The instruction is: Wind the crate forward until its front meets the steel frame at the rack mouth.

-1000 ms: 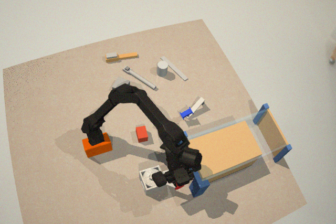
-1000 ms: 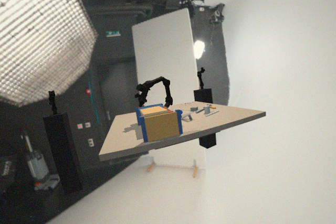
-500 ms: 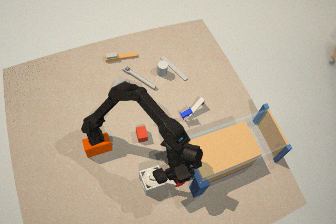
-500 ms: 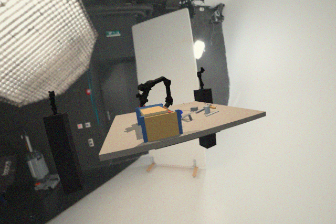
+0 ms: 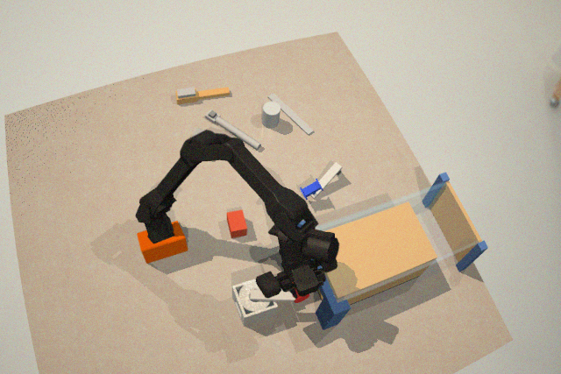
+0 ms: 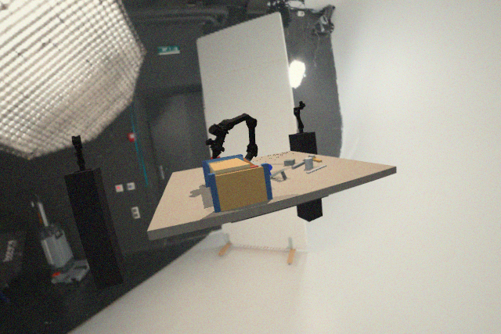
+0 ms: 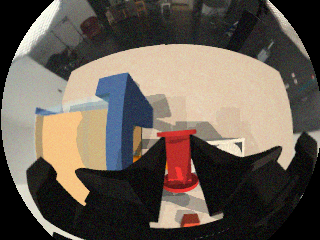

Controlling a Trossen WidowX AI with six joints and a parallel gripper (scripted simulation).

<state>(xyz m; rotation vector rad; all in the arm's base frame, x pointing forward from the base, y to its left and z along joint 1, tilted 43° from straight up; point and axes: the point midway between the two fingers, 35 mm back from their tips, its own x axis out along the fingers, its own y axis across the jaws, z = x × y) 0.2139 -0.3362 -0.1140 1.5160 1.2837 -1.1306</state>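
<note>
Now: gripper tip 30 mm past the red-knobbed winch handle, 40 mm to the right of it and 40 mm above it. The rest, counted from my gripper tip: hand winch (100 mm behind, 60 mm to the left, 110 mm below); blue steel frame (70 mm ahead, 40 mm to the left, 40 mm below); red knob (20 mm to the left, 10 mm below).
</note>
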